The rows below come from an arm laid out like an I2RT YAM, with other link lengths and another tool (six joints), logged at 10 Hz.
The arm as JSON. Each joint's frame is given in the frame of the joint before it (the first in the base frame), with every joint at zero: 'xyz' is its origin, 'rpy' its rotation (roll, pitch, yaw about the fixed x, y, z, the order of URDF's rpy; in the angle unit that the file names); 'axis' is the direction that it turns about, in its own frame. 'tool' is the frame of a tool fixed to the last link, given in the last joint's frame.
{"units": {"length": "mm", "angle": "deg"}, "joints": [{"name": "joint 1", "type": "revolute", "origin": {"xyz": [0.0, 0.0, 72.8], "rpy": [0.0, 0.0, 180.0]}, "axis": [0.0, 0.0, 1.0]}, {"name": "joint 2", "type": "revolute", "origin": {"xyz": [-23.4, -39.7, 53.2], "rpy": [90.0, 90.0, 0.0]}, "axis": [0.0, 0.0, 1.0]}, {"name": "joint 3", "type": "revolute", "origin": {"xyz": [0.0, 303.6, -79.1], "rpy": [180.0, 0.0, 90.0]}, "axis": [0.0, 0.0, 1.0]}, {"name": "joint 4", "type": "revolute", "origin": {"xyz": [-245.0, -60.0, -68.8], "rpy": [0.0, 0.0, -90.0]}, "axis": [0.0, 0.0, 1.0]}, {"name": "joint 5", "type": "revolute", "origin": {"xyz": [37.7, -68.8, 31.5], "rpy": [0.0, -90.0, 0.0]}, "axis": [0.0, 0.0, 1.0]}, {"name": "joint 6", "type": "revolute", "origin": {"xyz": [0.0, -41.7, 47.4], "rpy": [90.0, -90.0, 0.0]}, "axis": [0.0, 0.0, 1.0]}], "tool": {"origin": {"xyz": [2.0, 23.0, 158.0], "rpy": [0.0, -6.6, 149.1]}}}
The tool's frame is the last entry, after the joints.
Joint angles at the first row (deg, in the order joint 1, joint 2, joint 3, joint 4, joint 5, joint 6):
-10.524 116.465 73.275 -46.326 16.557 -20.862
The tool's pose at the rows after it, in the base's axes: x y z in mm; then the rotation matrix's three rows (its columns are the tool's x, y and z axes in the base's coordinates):
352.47 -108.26 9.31; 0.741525 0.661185 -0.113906; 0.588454 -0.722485 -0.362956; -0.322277 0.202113 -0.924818
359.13 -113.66 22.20; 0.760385 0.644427 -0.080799; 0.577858 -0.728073 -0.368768; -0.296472 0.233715 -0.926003
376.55 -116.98 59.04; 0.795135 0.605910 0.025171; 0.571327 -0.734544 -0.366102; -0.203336 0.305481 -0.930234
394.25 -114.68 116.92; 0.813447 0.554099 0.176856; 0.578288 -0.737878 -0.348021; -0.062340 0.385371 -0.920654
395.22 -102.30 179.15; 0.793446 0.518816 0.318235; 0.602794 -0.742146 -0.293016; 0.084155 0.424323 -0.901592
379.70 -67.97 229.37; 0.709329 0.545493 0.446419; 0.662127 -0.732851 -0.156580; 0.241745 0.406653 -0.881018
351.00 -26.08 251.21; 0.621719 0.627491 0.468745; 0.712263 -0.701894 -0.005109; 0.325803 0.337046 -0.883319
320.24 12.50 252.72; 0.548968 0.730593 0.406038; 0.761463 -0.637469 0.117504; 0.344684 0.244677 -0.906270
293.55 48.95 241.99; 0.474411 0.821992 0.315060; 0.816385 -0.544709 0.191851; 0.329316 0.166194 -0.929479
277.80 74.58 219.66; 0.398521 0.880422 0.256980; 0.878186 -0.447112 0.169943; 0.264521 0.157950 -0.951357
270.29 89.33 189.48; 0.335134 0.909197 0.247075; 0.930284 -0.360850 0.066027; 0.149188 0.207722 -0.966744
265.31 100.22 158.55; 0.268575 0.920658 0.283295; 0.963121 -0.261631 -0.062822; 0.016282 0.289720 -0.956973
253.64 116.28 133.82; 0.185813 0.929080 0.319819; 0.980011 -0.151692 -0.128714; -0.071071 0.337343 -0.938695
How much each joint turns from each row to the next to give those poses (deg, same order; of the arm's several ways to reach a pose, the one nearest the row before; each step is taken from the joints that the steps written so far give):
-0.196 -0.088 0.307 0.743 0.480 -0.371
-0.634 -1.640 0.785 -0.086 -0.021 -0.001
-0.744 -4.873 1.662 0.043 -1.530 -0.022
-0.721 -6.908 2.842 -0.898 -3.213 -0.218
-0.940 -7.495 2.951 -2.993 -5.465 -0.635
-0.677 -7.673 0.809 -3.389 -9.901 -1.922
0.786 -4.785 -0.021 -5.748 -8.524 -2.034
2.471 -1.749 -0.133 -6.665 -5.289 -2.665
5.048 -0.590 -1.792 -3.978 -1.880 -1.727
7.344 -0.526 -4.023 1.311 3.519 0.218
8.743 -0.437 -5.441 4.633 8.328 2.230
9.507 -0.240 -6.274 5.990 10.294 2.578
8.591 0.000 -5.529 4.655 6.601 1.750

